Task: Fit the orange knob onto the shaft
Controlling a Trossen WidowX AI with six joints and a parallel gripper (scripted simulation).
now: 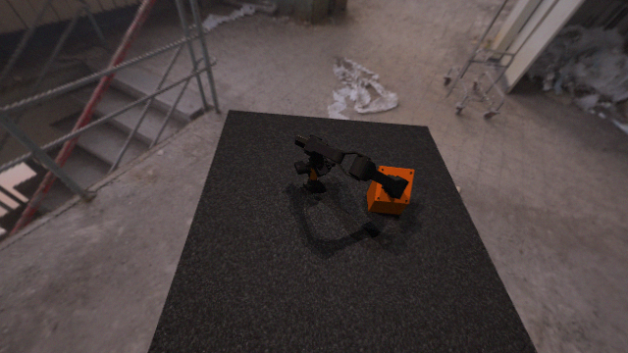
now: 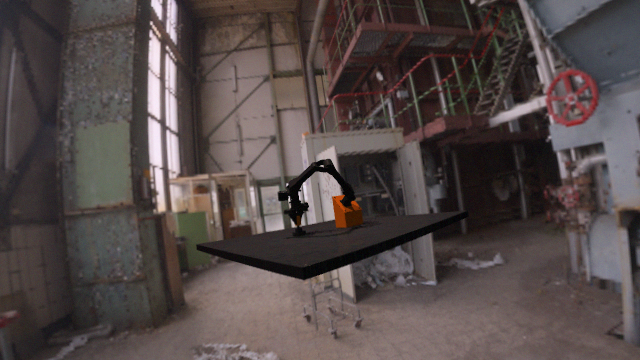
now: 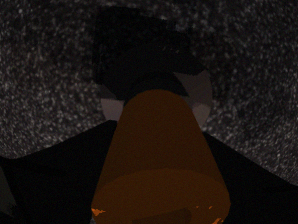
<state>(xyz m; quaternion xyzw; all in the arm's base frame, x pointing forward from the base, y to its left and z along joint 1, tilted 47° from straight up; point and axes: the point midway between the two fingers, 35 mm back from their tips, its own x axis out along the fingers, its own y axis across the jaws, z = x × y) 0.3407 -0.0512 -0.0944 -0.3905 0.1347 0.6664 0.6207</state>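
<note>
Right now my gripper tip is 2 cm below the orange knob. Also, from my gripper tip: pedestal: 4 cm below.
</note>
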